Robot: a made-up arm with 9 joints.
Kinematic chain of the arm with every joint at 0, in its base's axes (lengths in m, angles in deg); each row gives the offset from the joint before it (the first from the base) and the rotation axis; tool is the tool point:
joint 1: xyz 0 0 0.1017 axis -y
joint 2: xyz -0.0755 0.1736 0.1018 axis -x
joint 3: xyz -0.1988 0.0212 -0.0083 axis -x
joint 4: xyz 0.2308 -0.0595 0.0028 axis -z
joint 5: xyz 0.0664 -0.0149 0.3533 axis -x
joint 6: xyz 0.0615 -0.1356 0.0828 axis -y
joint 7: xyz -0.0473 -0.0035 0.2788 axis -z
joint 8: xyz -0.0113 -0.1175 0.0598 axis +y
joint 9: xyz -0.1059 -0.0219 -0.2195 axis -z
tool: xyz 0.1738 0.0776 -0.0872
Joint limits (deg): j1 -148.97..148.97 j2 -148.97..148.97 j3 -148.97..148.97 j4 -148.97..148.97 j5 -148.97..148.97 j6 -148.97..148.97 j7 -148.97..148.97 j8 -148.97..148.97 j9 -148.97..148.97
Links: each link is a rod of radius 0.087 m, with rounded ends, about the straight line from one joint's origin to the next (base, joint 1, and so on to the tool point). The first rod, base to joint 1, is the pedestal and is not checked.
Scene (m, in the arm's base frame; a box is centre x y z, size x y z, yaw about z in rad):
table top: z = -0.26
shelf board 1: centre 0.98 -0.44 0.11 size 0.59 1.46 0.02 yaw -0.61
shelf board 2: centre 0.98 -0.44 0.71 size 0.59 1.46 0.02 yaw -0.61
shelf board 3: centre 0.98 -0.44 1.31 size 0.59 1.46 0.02 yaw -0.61
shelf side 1: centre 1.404 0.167 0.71 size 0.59 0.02 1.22 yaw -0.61
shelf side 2: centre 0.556 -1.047 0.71 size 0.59 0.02 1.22 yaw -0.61
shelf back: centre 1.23 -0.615 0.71 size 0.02 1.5 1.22 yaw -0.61
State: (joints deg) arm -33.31 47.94 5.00 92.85 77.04 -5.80 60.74 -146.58 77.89
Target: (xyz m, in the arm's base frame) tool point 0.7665 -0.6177 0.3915
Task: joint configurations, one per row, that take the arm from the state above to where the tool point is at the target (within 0.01 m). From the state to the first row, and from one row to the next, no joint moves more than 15 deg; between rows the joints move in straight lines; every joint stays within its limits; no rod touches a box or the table.
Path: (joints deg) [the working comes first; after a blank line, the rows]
Joints at the target: -36.96 12.36 -31.37 115.49 85.31 -28.96 53.26 -147.51 74.13
Straight joint move there: touches shelf board 2.

1: -23.99 45.83 3.66 101.08 91.43 -7.55 66.73 -147.06 73.44
2: -14.67 43.73 2.32 109.30 105.81 -9.29 72.72 -147.54 68.98
3: -5.35 41.62 0.98 117.53 120.20 -11.04 78.72 -148.01 64.53
4: 3.97 39.51 -0.36 125.76 134.58 -12.78 84.71 -148.49 60.08
5: 13.29 37.41 -1.70 133.99 148.97 -14.53 90.70 -148.97 55.62
6: 3.24 32.40 -7.64 130.29 136.24 -17.41 83.21 -148.68 59.32
7: -6.81 27.39 -13.57 126.59 123.51 -20.30 75.72 -148.38 63.02
8: -16.86 22.38 -19.50 122.89 110.77 -23.19 68.23 -148.09 66.73
9: -26.91 17.37 -25.44 119.19 98.04 -26.08 60.74 -147.80 70.43
10: -36.96 12.36 -31.37 115.49 85.31 -28.96 53.26 -147.51 74.13

